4 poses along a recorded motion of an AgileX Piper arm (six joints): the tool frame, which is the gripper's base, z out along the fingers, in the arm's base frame.
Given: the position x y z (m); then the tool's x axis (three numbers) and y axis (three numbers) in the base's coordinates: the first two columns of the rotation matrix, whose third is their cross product.
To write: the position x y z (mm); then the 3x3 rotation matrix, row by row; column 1 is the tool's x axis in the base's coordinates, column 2 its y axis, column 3 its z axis. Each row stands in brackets. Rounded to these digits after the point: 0 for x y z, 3 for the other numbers.
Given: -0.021, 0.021, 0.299, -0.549, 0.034, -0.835, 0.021, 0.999, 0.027
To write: [-21, 21, 299], [[-0.549, 0.021, 0.835], [0.034, 0.999, -0.003], [-0.835, 0.027, -0.549]]
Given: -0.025, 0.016, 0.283, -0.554, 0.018, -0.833, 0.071, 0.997, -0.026
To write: [-25, 16, 283], [[-0.554, 0.071, 0.830], [0.018, 0.997, -0.074], [-0.833, -0.026, -0.554]]
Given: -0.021, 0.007, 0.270, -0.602, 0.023, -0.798, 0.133, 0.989, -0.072
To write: [-21, 7, 270], [[-0.602, 0.133, 0.788], [0.023, 0.989, -0.149], [-0.798, -0.072, -0.598]]
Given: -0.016, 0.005, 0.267, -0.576, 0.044, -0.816, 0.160, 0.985, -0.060
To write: [-16, 5, 267], [[-0.576, 0.160, 0.801], [0.044, 0.985, -0.165], [-0.816, -0.060, -0.574]]
